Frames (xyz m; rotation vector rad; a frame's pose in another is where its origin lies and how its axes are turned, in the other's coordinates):
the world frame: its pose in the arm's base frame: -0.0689 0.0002 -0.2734 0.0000 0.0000 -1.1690
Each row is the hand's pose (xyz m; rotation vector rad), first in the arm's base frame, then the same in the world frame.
Working: the arm's base frame: its pose in the world frame: 0.0271 0.0633 0.2734 0.0000 0.0000 1.1690

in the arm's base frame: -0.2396 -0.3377 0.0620 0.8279 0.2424 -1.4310
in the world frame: 0.2442 -0.2892 0.3354 0.5096 0.6032 -0.3290
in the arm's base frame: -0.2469 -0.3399 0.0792 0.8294 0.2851 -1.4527
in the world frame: 0.2434 -0.2968 0.3526 0.4880 0.6350 -0.3529
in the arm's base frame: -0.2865 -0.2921 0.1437 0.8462 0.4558 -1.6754
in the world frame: 0.1839 -0.3146 0.4171 0.4048 0.7549 -0.5884
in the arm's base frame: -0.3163 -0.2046 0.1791 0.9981 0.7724 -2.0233
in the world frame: 0.0917 -0.3078 0.4525 0.3468 1.0202 -0.9939
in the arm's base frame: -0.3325 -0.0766 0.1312 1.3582 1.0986 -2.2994
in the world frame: -0.0324 -0.2726 0.4046 0.4297 1.3593 -1.3990
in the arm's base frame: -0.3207 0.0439 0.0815 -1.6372 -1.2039 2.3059
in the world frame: -0.1387 -0.2147 0.3549 0.5807 1.5798 -1.6405
